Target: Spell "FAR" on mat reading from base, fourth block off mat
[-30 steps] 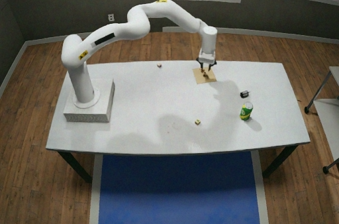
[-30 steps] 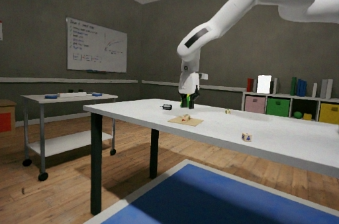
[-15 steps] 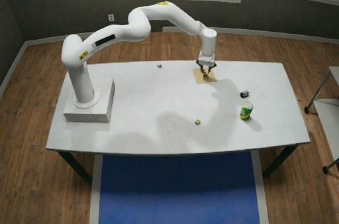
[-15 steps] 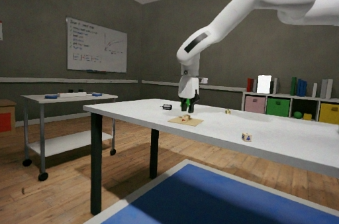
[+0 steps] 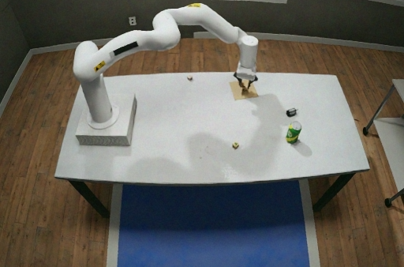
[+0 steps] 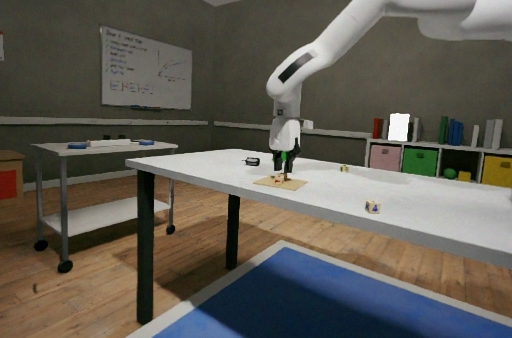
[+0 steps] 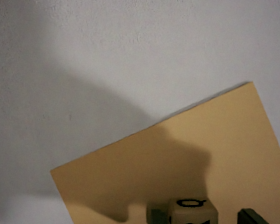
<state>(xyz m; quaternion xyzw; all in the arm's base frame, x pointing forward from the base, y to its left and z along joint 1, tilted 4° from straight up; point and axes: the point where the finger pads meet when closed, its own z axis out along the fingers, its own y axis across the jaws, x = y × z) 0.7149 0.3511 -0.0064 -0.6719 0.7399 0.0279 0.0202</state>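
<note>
Right now my hand is 50 mm above the tan mat and 10 mm to the right of it. Round my hand: green soda can 300 mm to the right, 270 mm ahead, 10 mm above; small black object 290 mm ahead, 130 mm to the right, 40 mm below.
</note>
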